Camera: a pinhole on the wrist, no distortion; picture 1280 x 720 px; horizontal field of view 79.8 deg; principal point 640.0 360.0 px. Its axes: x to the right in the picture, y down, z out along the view. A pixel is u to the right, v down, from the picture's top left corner.
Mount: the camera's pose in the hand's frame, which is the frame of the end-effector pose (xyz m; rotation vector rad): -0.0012 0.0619 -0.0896 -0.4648 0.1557 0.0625
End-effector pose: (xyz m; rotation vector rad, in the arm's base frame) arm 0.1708 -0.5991 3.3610 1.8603 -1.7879 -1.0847
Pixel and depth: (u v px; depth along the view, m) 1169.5 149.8 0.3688
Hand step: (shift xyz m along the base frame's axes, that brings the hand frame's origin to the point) -0.2967 -0.2560 -0.1423
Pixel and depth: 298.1 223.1 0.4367
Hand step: -0.3761 0.1870 -0.0694
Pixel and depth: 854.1 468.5 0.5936
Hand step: -0.5678 -0.1900 -0.0198
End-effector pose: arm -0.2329 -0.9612 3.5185 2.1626 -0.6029 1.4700
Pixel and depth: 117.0 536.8 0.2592
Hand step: -0.0780 -0.2513 -0.1557
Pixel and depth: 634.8 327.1 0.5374
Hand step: 0.1492 -0.4674 -0.0291
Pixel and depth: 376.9 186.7 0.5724
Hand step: 0.2204 -0.4469 -0.2397
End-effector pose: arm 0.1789 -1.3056 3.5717 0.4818 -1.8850 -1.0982
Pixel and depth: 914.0 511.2 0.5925
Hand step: -0.3987 0.2192 0.4270
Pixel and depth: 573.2 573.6 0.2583
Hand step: -0.0720 0.1814 0.1808
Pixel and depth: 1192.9 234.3 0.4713
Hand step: -0.4541 -0.0098 0.3111
